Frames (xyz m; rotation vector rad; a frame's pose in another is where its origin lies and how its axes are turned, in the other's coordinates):
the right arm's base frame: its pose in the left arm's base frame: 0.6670 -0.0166 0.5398 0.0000 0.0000 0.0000
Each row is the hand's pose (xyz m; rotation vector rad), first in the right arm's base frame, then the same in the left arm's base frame.
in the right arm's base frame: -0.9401 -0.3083 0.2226 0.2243 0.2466 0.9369
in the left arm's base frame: -0.2731 -0.3249 0.7624 0.2243 0.2466 0.9369
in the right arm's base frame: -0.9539 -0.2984 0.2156 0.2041 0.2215 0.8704
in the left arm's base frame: -0.2869 -0.3150 0.7554 0.2041 0.2215 0.8704
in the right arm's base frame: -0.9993 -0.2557 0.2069 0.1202 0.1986 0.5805
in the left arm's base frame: -0.3323 -0.2723 0.7467 0.1202 0.1986 0.5805
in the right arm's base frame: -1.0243 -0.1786 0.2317 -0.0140 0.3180 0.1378
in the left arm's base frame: -0.3573 -0.1952 0.7715 -0.0140 0.3180 0.1378
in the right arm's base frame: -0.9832 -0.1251 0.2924 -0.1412 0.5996 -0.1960
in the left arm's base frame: -0.3162 -0.1417 0.8322 -0.1412 0.5996 -0.1960
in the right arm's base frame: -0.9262 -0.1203 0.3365 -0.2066 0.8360 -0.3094
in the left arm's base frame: -0.2592 -0.1369 0.8763 -0.2066 0.8360 -0.3094
